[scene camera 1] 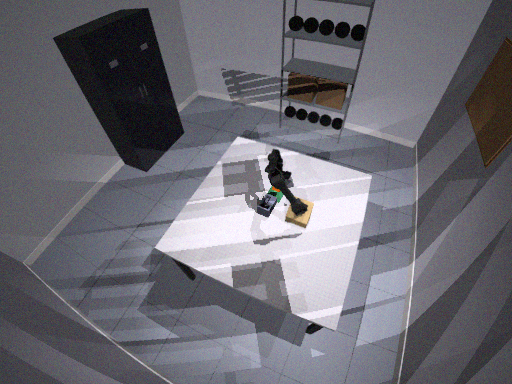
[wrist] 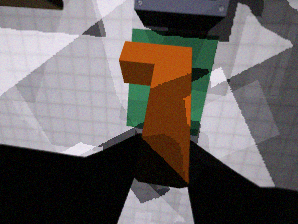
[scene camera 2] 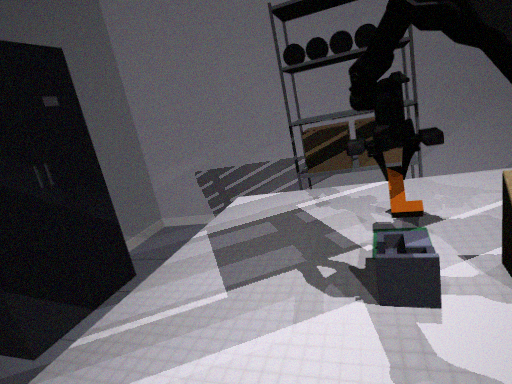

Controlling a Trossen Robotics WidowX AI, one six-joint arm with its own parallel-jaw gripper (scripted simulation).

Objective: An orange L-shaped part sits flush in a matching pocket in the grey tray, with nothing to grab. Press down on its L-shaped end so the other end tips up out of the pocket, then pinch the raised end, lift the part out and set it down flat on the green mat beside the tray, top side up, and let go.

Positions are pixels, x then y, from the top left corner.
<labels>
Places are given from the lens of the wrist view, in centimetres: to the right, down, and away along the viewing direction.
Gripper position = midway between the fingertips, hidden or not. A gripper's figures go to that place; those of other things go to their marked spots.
my gripper (wrist: 163, 142): 1, 2, 11
orange L-shaped part (wrist: 164, 155): 1, 2, 9
green mat (wrist: 204, 47): 8, -9, 21
The marked spots on the orange L-shaped part and the green mat are 18 cm apart.
</labels>
